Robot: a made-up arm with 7 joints. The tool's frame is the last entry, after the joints.
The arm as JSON. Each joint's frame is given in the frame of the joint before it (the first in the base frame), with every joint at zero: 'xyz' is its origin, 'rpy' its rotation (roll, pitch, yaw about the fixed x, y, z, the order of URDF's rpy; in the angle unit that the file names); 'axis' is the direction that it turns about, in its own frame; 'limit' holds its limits. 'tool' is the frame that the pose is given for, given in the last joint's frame.
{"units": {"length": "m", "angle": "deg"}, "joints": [
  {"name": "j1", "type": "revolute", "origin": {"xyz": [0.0, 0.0, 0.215], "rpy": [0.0, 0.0, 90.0]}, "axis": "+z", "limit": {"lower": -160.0, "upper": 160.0}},
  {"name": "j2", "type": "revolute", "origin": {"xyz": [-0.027, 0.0, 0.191], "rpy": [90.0, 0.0, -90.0]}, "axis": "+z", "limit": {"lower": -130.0, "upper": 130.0}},
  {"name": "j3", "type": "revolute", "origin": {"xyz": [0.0, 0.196, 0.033], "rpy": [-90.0, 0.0, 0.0]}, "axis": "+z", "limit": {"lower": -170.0, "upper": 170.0}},
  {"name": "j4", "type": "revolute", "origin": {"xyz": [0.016, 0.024, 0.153], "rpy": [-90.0, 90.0, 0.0]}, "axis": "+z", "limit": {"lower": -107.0, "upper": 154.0}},
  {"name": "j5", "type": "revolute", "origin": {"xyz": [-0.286, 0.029, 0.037], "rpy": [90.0, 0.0, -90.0]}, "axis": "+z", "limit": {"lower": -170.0, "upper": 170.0}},
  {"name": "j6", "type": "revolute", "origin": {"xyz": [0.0, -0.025, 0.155], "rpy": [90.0, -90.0, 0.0]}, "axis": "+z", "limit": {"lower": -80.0, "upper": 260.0}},
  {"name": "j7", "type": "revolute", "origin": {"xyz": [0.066, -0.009, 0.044], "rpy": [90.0, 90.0, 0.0]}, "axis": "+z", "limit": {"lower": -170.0, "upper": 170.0}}
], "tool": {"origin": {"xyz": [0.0, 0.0, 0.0], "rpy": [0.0, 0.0, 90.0]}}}
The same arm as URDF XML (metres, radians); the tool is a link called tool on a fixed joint. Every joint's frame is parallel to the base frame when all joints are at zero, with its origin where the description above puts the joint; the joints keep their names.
<robot name="arm">
<joint name="tool_joint" type="fixed"><parent link="link7"/><child link="tool"/><origin xyz="0.0000 0.0000 0.0000" rpy="3.1416 -1.5708 0.0000"/></joint>
<joint name="j7" type="revolute"><parent link="link6"/><child link="link7"/><origin xyz="0.0090 -0.0440 0.0660" rpy="0.0000 0.0000 0.0000"/><axis xyz="1 0 0"/><limit lower="-2.9671" upper="2.9671"/></joint>
<joint name="j6" type="revolute"><parent link="link5"/><child link="link6"/><origin xyz="0.0000 -0.0250 0.1550" rpy="0.0000 0.0000 0.0000"/><axis xyz="0 -1 0"/><limit lower="-1.3963" upper="4.5379"/></joint>
<joint name="j5" type="revolute"><parent link="link4"/><child link="link5"/><origin xyz="-0.0290 0.0370 0.2860" rpy="0.0000 0.0000 0.0000"/><axis xyz="0 0 1"/><limit lower="-2.9671" upper="2.9671"/></joint>
<joint name="j4" type="revolute"><parent link="link3"/><child link="link4"/><origin xyz="0.0160 0.0240 0.1530" rpy="0.0000 0.0000 0.0000"/><axis xyz="0 1 0"/><limit lower="-1.8675" upper="2.6878"/></joint>
<joint name="j3" type="revolute"><parent link="link2"/><child link="link3"/><origin xyz="0.0000 -0.0330 0.1960" rpy="0.0000 0.0000 0.0000"/><axis xyz="0 0 1"/><limit lower="-2.9671" upper="2.9671"/></joint>
<joint name="j2" type="revolute"><parent link="link1"/><child link="link2"/><origin xyz="0.0000 -0.0270 0.1910" rpy="0.0000 0.0000 0.0000"/><axis xyz="0 -1 0"/><limit lower="-2.2689" upper="2.2689"/></joint>
<joint name="j1" type="revolute"><parent link="base_link"/><child link="link1"/><origin xyz="0.0000 0.0000 0.2150" rpy="0.0000 0.0000 0.0000"/><axis xyz="0 0 1"/><limit lower="-2.7925" upper="2.7925"/></joint>
<link name="base_link"/>
<link name="link1"/>
<link name="link2"/>
<link name="link3"/>
<link name="link4"/>
<link name="link5"/>
<link name="link6"/>
<link name="link7"/>
<link name="tool"/>
</robot>

